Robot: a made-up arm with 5 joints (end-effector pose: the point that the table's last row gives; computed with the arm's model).
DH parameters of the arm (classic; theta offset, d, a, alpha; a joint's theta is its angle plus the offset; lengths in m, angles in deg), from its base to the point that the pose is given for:
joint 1: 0 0.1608 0.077 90
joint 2: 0 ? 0.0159 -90
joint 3: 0 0.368 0.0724 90
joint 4: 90 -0.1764 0.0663 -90
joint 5: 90 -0.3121 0.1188 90
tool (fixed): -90 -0.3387 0 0
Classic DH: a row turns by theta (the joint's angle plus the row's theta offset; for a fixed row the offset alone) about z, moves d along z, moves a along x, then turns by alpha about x.
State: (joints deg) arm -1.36 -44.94 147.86 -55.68 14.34
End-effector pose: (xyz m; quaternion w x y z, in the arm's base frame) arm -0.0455 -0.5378 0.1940 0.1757 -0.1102 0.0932 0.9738
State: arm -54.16 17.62 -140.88 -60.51 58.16
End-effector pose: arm -0.2668 -0.2367 0.1386 0.2355 0.5378 0.2445 -0.7717
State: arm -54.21 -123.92 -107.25 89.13 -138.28
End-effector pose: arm 0.1197 -0.4284 -0.5624 0.7831 0.3524 0.1310 -0.4954
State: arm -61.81 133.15 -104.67 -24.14 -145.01
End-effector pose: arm -1.0563 -0.0292 -0.1533 0.3240 -0.3374 0.5495 -0.6923
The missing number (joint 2, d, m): 0.3671
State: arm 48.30 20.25 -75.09 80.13 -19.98
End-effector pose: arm 0.6488 -0.1529 0.9308 0.6739 0.0899 -0.7174 -0.1520
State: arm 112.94 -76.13 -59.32 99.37 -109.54
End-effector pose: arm -0.3801 0.6561 0.0472 0.3845 0.3239 0.2773 0.8188
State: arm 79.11 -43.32 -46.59 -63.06 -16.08
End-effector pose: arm 0.1643 0.2627 -0.0566 0.7240 -0.3179 0.6111 -0.0358
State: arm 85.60 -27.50 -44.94 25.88 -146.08
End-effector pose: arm 0.3585 0.7461 0.7874 0.3944 0.8311 0.3296 0.2124
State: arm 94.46 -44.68 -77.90 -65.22 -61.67
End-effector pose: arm 0.4192 0.5860 -0.1835 0.8509 0.0523 0.3946 -0.3429
